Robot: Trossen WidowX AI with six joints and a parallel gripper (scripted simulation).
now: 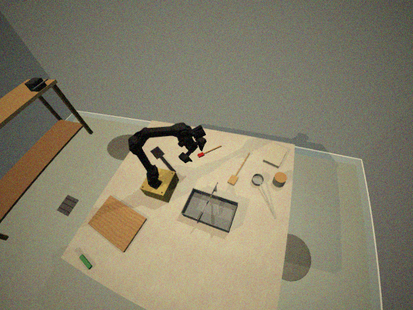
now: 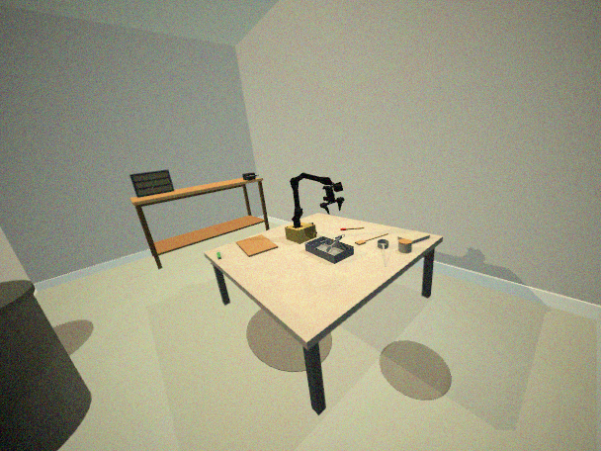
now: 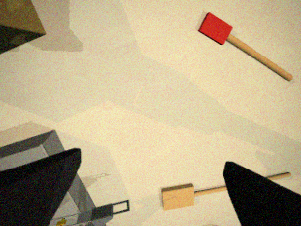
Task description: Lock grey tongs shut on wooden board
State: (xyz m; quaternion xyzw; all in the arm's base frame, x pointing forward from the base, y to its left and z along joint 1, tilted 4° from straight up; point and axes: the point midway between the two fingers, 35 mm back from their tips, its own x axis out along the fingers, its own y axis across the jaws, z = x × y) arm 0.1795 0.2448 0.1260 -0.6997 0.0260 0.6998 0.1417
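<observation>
My gripper tip is now 17 cm short of the yellow slider, 16 cm to the left of it and 13 cm above it. From my gripper tip the other things lie so: cork-lidded jar: 51 cm ahead, 17 cm to the left, 17 cm below; then black spatula: 35 cm behind, 2 cm to the right, 20 cm below; then roasting tin: 20 cm ahead, 22 cm to the right, 18 cm below.
</observation>
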